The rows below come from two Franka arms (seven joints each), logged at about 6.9 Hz.
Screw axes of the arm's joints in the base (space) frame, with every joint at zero. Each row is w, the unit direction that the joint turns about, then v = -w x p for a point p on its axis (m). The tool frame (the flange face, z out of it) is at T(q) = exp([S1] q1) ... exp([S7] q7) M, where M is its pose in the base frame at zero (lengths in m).
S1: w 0 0 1 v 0 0 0
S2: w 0 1 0 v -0.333 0 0
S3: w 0 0 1 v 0 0 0
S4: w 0 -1 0 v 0.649 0 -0.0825
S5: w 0 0 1 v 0 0 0
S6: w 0 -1 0 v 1.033 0 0
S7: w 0 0 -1 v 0 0.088 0
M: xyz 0.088 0 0.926 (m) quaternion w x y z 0 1 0 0
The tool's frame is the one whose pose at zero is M.
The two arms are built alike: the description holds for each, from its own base.
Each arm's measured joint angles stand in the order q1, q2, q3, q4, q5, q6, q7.
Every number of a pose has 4 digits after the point. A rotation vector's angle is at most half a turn.
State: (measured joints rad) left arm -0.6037 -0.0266 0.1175 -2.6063 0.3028 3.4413 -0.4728; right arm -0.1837 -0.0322 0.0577 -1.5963 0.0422 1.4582 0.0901
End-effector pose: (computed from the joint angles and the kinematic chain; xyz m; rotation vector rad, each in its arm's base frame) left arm 0.4105 -0.2559 0.3644 2.5435 -0.4391 1.0625; right arm 0.5284 -0.0615 0.6209 -3.0775 0.3301 0.1630
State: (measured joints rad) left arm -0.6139 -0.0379 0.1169 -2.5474 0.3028 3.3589 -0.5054; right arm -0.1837 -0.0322 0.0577 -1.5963 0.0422 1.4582 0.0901
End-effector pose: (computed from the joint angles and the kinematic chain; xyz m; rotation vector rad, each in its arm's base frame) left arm 0.4227 -0.2660 0.3833 2.5608 -0.4061 1.0550; right arm 0.5284 -0.0615 0.6209 -3.0775 0.3301 0.1630
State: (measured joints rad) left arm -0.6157 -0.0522 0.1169 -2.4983 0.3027 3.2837 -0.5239; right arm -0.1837 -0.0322 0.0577 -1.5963 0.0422 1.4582 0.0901
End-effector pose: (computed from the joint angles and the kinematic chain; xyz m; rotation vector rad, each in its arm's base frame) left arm 0.4336 -0.2705 0.4017 2.5809 -0.3780 1.0540; right arm 0.5284 -0.0615 0.6209 -3.0775 0.3301 0.1630
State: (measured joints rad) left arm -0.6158 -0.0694 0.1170 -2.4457 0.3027 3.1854 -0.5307; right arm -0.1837 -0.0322 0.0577 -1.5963 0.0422 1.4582 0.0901
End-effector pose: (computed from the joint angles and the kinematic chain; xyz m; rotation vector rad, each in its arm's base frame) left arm 0.4446 -0.2730 0.4211 2.6196 -0.3597 1.0446; right arm 0.5284 -0.0615 0.6209 -3.0775 0.3301 0.1630
